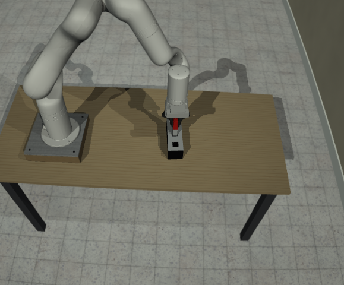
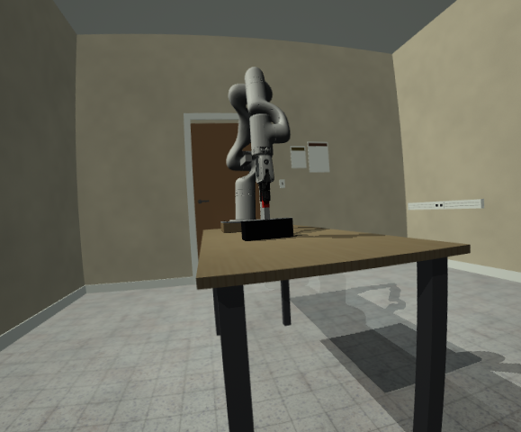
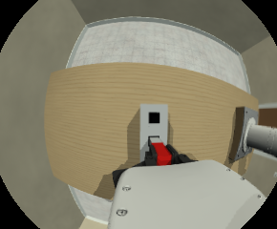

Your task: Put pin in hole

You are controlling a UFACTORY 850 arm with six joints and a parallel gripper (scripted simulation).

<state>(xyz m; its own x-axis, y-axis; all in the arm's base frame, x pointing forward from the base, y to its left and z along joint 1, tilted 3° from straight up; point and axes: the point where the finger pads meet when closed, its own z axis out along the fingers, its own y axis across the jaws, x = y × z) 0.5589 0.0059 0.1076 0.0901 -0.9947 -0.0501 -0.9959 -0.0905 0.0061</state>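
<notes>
Right now my hand is 1 cm above the pin. The rest, counted from my hand: black block: 13 cm below.
</notes>
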